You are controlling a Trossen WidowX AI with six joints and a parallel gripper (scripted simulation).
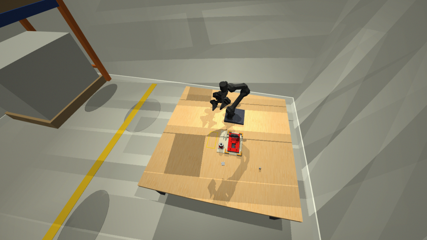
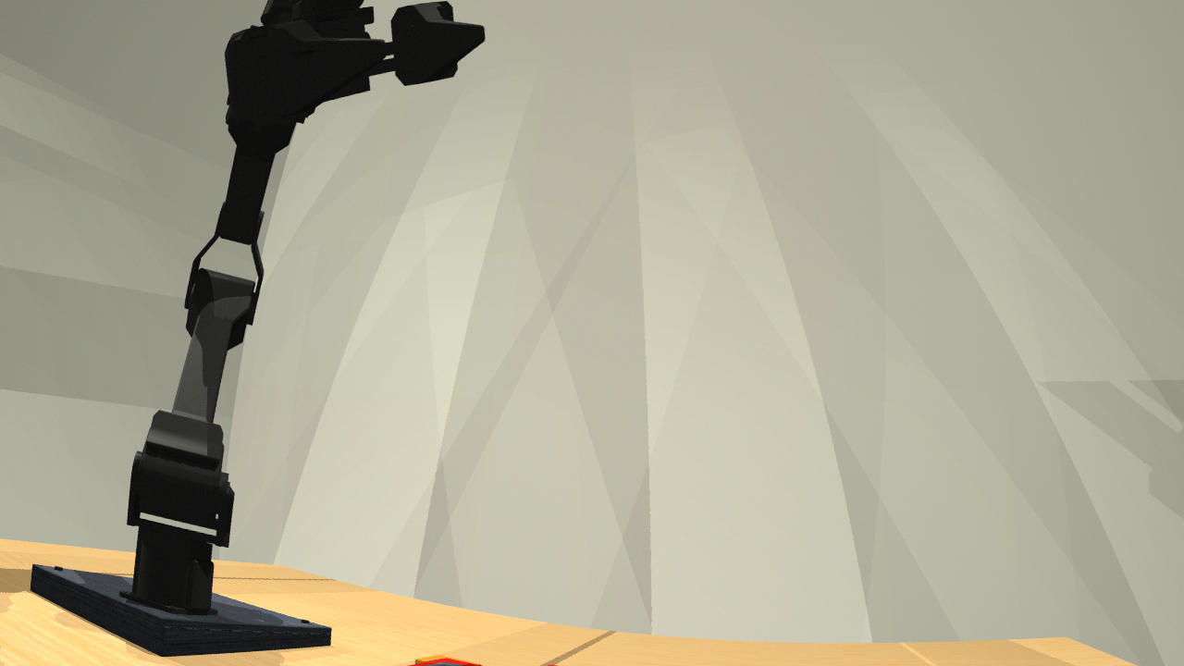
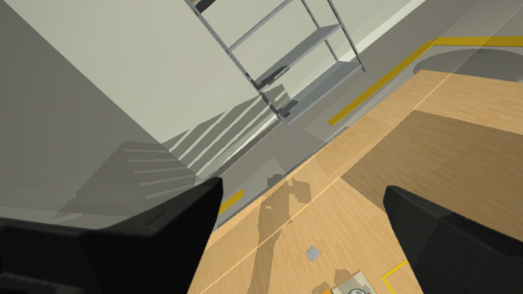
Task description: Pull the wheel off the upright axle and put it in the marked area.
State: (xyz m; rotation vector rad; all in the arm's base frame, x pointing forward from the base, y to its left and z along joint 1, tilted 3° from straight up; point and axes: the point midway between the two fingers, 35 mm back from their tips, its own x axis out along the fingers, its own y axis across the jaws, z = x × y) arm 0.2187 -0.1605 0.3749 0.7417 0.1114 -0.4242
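Right now the wheel is 370 mm below my gripper tip, 110 mm ahead of it and 50 mm to the left of it. The rest, counted from my gripper tip: base plate (390 mm below, 160 mm to the left, 70 mm ahead); then black axle (370 mm below, 100 mm ahead, 50 mm to the left).
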